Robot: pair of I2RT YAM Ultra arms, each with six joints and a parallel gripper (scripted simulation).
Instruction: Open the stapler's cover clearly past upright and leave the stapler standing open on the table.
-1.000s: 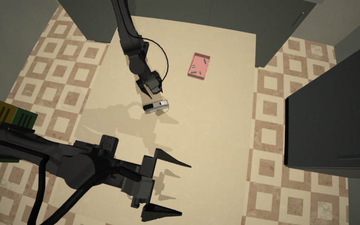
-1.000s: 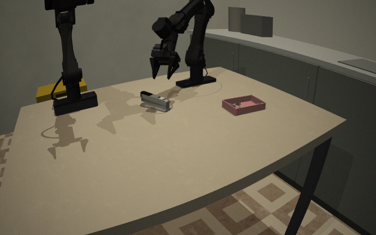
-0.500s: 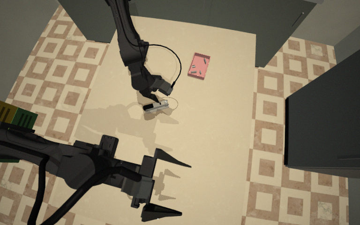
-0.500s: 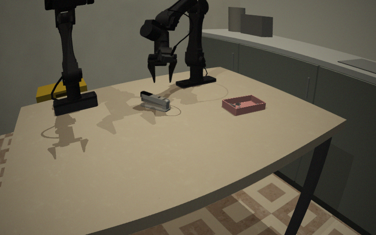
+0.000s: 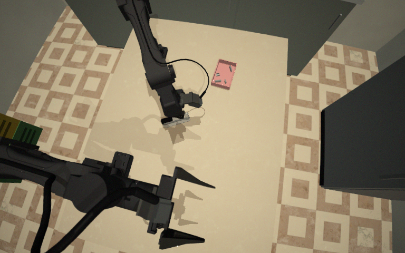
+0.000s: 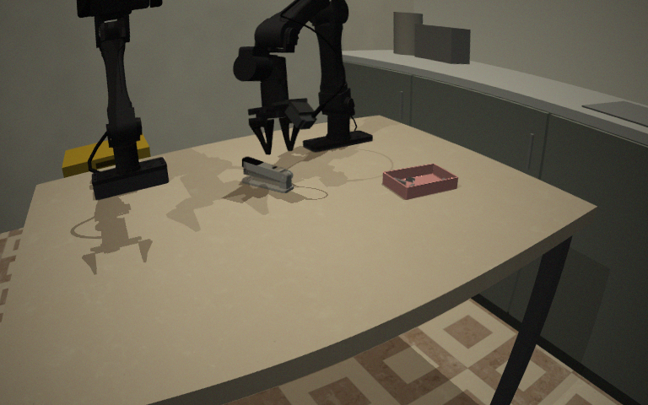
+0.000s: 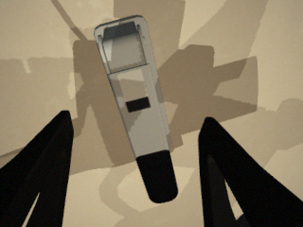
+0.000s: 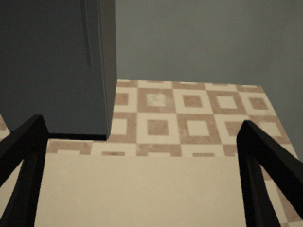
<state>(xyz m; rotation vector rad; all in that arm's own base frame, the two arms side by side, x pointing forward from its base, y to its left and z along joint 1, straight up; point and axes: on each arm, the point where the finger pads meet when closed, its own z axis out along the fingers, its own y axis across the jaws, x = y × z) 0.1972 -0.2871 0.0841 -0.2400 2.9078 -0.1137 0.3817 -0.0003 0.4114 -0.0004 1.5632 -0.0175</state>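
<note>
Right now the stapler is 3 cm behind my left hand, 2 cm to the right of it and 6 cm below it. The rest, counted from my left hand: pink tray: 14 cm ahead, 27 cm to the left, 8 cm below.
</note>
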